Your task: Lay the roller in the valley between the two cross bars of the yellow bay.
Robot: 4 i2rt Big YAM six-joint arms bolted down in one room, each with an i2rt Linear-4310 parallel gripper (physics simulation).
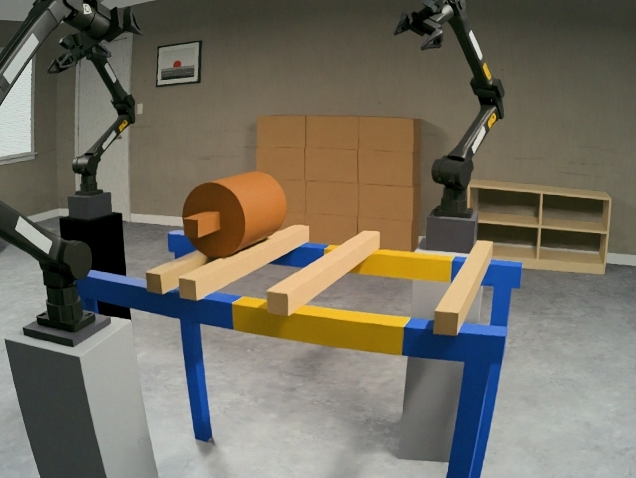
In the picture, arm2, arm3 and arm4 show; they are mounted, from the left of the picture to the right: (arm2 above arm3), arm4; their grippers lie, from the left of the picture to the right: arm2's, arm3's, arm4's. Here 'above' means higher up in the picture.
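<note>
The orange roller (246, 208), with a square stub at its near end, lies across the two left wooden cross bars (177, 271) (241, 264). A third cross bar (323, 272) lies over the yellow rail sections (329, 326) (406, 264). A fourth cross bar (462, 287) lies on the blue rails right of the yellow. Arm2's gripper (57, 54) is open and empty, high at the upper left. Arm3's gripper (125, 31) is high beside it and looks open. Arm4's gripper (414, 38) is open and empty at the upper right. Arm1's gripper does not show.
The blue frame (434, 345) carries the bars on its rails. Arm pedestals (115, 390) (431, 411) stand at the left and behind the frame's right side. Stacked cardboard boxes (334, 164) and a wooden shelf unit (539, 223) stand near the back wall.
</note>
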